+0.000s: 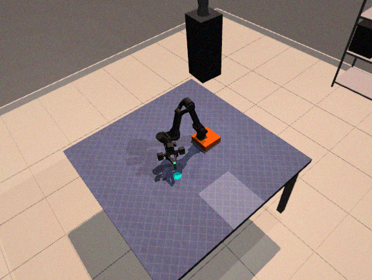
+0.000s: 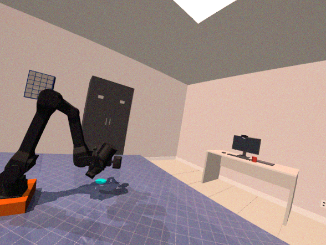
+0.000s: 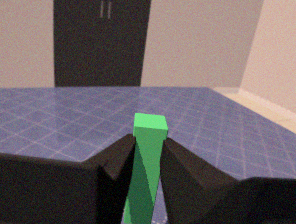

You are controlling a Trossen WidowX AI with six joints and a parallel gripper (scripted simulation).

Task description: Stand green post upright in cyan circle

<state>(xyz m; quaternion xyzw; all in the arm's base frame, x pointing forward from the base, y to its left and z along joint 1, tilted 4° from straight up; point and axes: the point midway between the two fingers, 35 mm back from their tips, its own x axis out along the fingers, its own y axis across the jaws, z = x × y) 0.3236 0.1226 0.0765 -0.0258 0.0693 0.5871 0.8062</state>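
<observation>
My gripper tip is 10 mm past the cyan circle and 140 mm above it. The rest, counted from my gripper tip: green post (20 mm below).
</observation>
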